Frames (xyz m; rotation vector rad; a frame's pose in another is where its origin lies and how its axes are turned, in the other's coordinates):
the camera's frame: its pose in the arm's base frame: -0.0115 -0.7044 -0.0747 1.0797 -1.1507 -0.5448
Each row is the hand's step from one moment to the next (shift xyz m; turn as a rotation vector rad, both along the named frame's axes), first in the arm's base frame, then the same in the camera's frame.
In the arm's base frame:
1: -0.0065 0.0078 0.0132 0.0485 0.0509 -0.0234
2: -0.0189 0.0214 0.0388 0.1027 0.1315 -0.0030
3: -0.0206 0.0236 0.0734 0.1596 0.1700 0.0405
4: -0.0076 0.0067 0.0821 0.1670 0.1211 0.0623
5: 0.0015 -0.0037 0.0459 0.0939 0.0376 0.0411
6: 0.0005 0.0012 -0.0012 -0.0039 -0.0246 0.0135
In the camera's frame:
1: -0.0027 0.0161 0.0031 -0.0346 -0.0073 -0.0651
2: -0.0066 0.0467 0.0096 -0.0714 0.0361 -0.1465
3: 0.0067 0.0788 0.0109 -0.0624 0.0818 -0.2131
4: 0.0291 0.0772 0.0058 -0.0100 0.0792 -0.2001
5: 0.0244 0.0391 0.0009 0.0219 0.0370 -0.1003
6: -0.0013 -0.0006 -0.0010 0.0248 0.0022 0.0136

